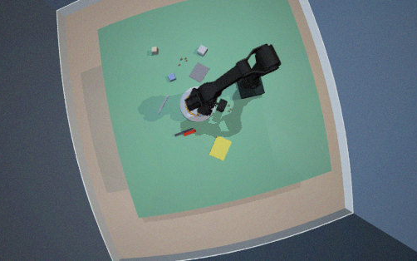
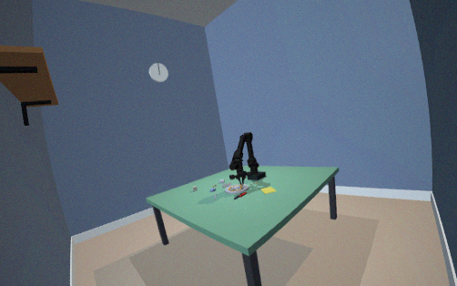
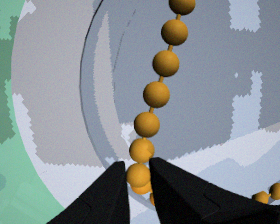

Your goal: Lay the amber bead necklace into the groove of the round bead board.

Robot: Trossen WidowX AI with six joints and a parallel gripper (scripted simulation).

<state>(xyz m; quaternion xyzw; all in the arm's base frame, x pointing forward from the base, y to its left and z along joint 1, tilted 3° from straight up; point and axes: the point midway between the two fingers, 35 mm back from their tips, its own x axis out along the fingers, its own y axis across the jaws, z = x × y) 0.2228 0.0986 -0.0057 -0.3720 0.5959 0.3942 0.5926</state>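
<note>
Now: the round grey bead board 6 cm ahead of my gripper tip and 1 cm below it. Round my gripper tip: blue block: 20 cm ahead, 16 cm to the right, 1 cm below; then red-handled tool: 16 cm to the left, 13 cm ahead, 1 cm below; then grey plate: 18 cm to the right, 4 cm ahead, 2 cm below.
</note>
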